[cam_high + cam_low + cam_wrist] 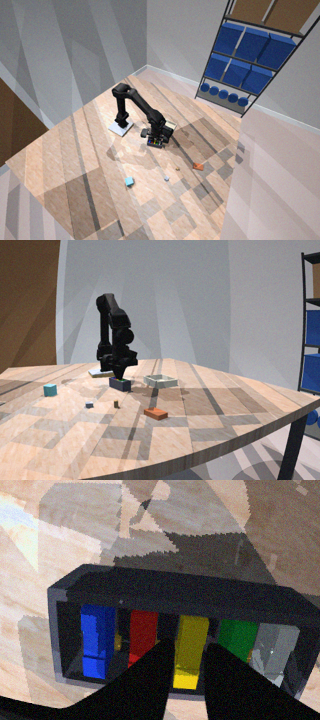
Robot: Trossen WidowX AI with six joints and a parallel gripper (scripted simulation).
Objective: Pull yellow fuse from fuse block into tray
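Now: gripper tip 190 mm to the right of the tray, 30 mm past it and 30 mm above it. Also, from my gripper tip: yellow fuse: 10 mm below; grey block: 210 mm ahead, 140 mm to the right, 30 mm below; tan block: 220 mm ahead, 50 mm to the right, 20 mm below.
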